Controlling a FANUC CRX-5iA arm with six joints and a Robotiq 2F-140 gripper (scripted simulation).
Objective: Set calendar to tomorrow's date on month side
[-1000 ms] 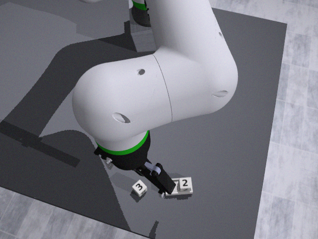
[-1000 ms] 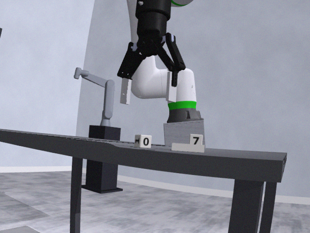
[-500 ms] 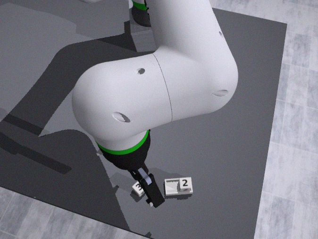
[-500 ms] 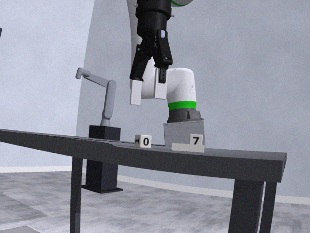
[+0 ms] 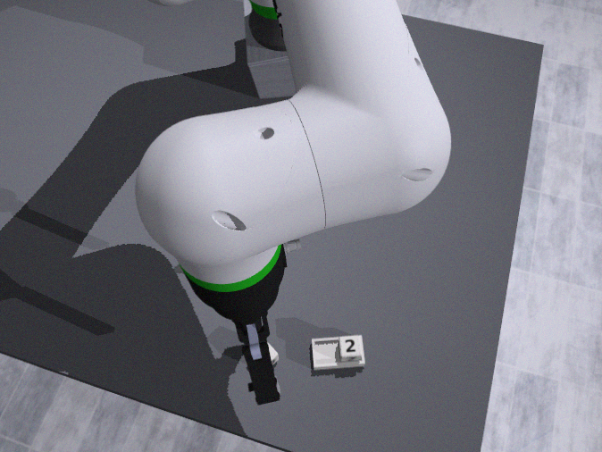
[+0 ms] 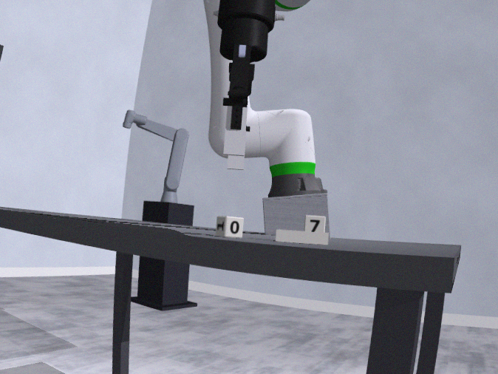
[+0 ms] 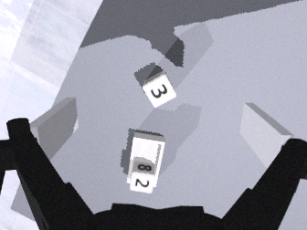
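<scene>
Right now the cube is 10 cm below my hand. Round my hand: tray (5 cm behind, 10 cm to the left, 11 cm below).
</scene>
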